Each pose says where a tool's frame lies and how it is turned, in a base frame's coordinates. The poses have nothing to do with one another.
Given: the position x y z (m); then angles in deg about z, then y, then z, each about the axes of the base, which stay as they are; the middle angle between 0 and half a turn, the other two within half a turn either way.
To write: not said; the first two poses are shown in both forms.
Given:
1: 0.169 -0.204 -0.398 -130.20 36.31 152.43
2: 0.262 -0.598 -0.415 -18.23 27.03 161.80
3: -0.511 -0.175 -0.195 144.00 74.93 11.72
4: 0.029 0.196 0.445 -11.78 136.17 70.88
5: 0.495 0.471 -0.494 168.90 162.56 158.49
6: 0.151 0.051 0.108 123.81 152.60 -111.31
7: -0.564 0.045 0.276 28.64 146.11 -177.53
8: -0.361 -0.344 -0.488 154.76 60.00 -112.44
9: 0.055 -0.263 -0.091 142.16 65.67 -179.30
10: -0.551 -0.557 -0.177 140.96 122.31 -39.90
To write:
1: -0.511 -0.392 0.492 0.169 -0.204 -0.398
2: -0.158 0.446 2.470 0.262 -0.598 -0.415
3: 1.141 -0.897 2.119 -0.511 -0.175 -0.195
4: -2.948 0.745 -1.623 0.029 0.196 0.445
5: 3.081 -0.299 2.969 0.495 0.471 -0.494
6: 2.735 -0.259 -0.908 0.151 0.051 0.108
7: 2.830 0.511 -0.539 -0.564 0.045 0.276
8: 0.636 -0.900 0.423 -0.361 -0.344 -0.488
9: 0.936 -0.803 -1.071 0.055 -0.263 -0.091
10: 2.358 -0.716 0.292 -0.551 -0.557 -0.177
